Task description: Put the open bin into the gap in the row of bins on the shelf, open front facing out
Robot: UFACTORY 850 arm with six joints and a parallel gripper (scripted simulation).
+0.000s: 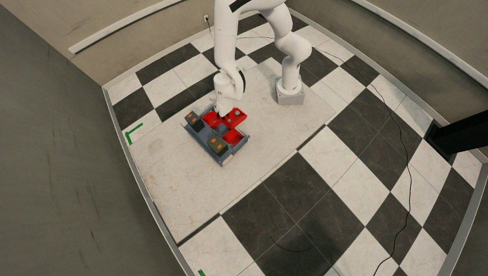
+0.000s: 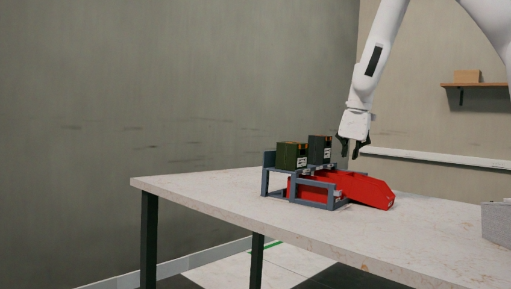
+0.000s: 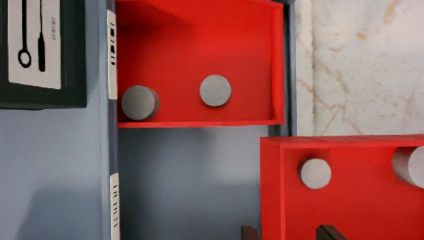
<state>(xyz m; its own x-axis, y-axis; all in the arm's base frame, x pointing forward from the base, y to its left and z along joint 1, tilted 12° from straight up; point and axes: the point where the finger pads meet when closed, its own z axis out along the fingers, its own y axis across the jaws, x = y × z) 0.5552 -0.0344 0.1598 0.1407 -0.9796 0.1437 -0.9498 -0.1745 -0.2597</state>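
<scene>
Right now my hand is 15 cm above the large grey disc, 12 cm past it and 4 cm to the left of it. The rest, counted from my hand: red open bin 12 cm below, 8 cm behind, 1 cm to the right; grey-blue shelf 11 cm below, 10 cm ahead, 1 cm to the left; dark grey box 18 cm ahead, 9 cm to the right, 1 cm below.
</scene>
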